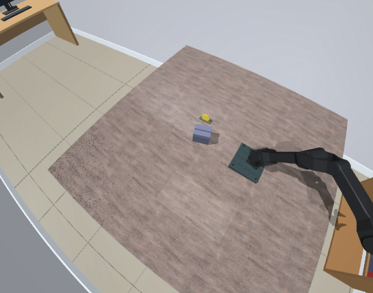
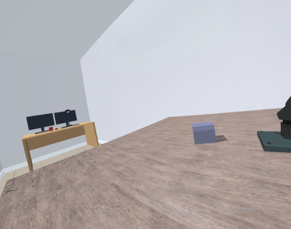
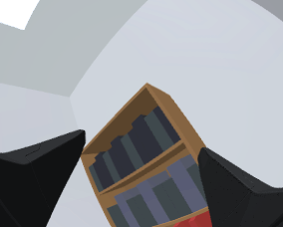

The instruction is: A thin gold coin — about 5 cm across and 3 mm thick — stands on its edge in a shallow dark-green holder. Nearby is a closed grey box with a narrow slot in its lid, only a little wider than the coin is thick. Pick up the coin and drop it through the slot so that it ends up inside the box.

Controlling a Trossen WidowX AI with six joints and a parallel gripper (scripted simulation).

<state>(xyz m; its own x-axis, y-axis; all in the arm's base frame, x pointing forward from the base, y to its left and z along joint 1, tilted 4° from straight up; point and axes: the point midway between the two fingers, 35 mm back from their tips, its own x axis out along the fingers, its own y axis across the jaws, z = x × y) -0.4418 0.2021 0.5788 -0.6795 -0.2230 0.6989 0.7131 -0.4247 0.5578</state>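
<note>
Right now my gripper tip is 830 mm short of the coin, 180 mm to the left of it and 580 mm above it.
</note>
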